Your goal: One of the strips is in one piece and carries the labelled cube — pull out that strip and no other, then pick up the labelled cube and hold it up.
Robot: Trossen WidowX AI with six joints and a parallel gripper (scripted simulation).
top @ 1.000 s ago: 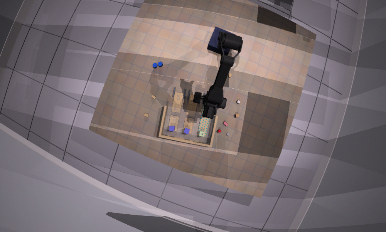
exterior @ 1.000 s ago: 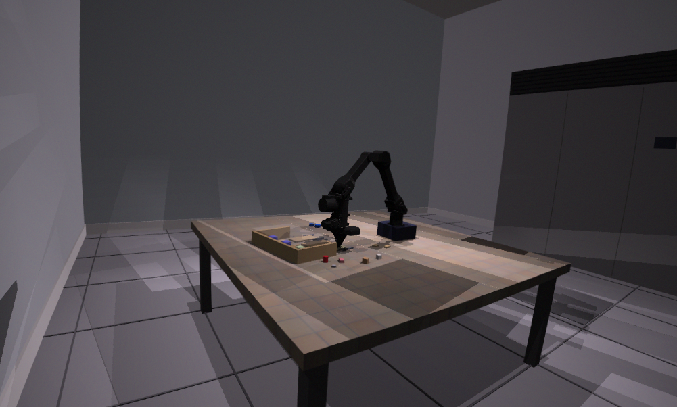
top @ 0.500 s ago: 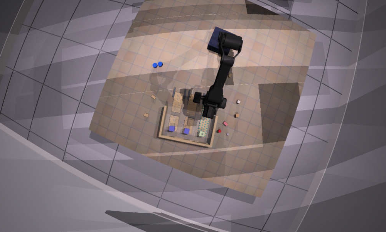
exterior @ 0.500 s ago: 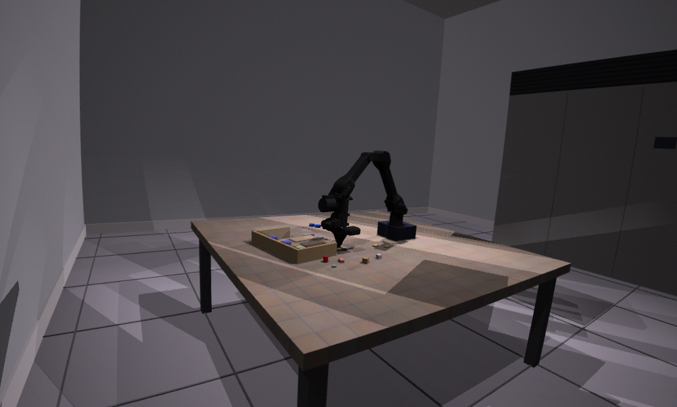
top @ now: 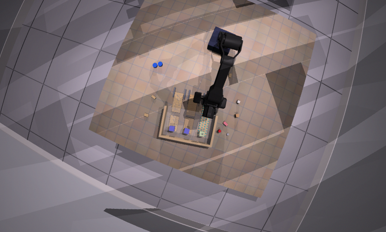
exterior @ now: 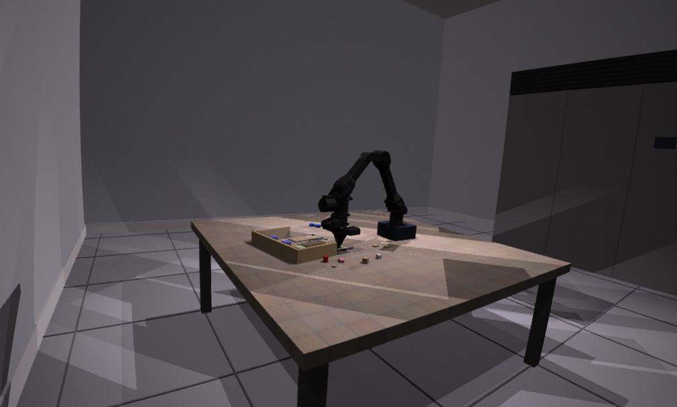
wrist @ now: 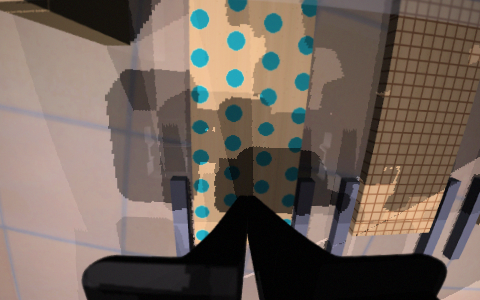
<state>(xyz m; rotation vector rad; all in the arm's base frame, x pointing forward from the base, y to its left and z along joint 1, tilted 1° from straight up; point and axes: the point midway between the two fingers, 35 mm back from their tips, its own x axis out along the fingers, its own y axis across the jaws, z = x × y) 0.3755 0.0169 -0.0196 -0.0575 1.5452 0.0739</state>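
Now: gripper tip 90 mm short of the strip and 10 mm to the right of it. Also, from my gripper tip: pink block (140 mm to the left, 100 mm ahead); then red disc (160 mm ahead, 120 mm to the left, 10 mm above); then white cube (190 mm to the left, 60 mm behind).
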